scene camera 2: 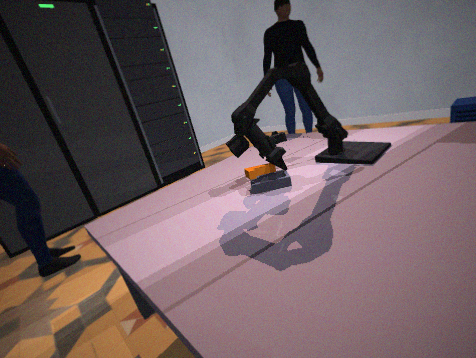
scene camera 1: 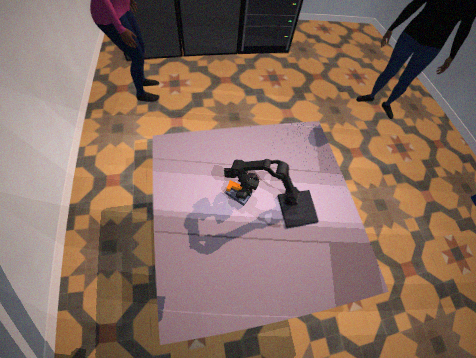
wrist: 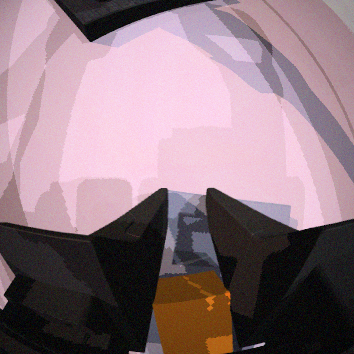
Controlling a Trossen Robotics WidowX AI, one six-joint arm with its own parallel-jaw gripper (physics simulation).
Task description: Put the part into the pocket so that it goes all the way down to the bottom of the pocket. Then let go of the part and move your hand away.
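Places are measured from the arm's base along level axes (x back, y left, z down), in millimetres.
Pixels of known places: gripper, fingertip midpoint: [scene camera 2: 285, 169] [scene camera 1: 250, 194] [wrist: 186, 195]; arm's base, link origin: [scene camera 2: 335, 151] [scene camera 1: 290, 201].
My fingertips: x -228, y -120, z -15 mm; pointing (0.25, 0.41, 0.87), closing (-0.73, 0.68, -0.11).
For each thing: its top centre in the pictures, then the offset to it from my fingertips. Level surfaces: height alone.
- orange part, top centre: [scene camera 2: 260, 165] [scene camera 1: 236, 186] dx -78, dy -56, dz -48 mm
- dark grey-blue pocket block, top centre: [wrist: 216, 305] [scene camera 2: 268, 176] [scene camera 1: 239, 192] dx -63, dy -38, dz +2 mm
- pink table top, surface height: dz +39 mm
The orange part [scene camera 1: 233, 186] [scene camera 2: 260, 171] [wrist: 194, 320] is held low over the dark grey-blue pocket block [scene camera 1: 243, 202] [scene camera 2: 270, 184] [wrist: 180, 198]. In scene camera 2 it overlaps the block's upper edge at the left; whether it touches the block or reaches into the opening cannot be told. My gripper [wrist: 186, 195] is shut on the part, with one dark finger on each side of it. In the wrist view part of the dark pocket opening shows between the fingers, beyond the part; the rest is hidden by the part and fingers.
The arm's black base plate [scene camera 1: 299, 212] [scene camera 2: 361, 153] [wrist: 115, 20] stands on the pink table top [scene camera 1: 240, 290] [scene camera 2: 350, 280] [wrist: 150, 90], to the right of the block in both scene views. Two people and dark server cabinets [scene camera 1: 210, 27] [scene camera 2: 60, 105] stand beyond the table.
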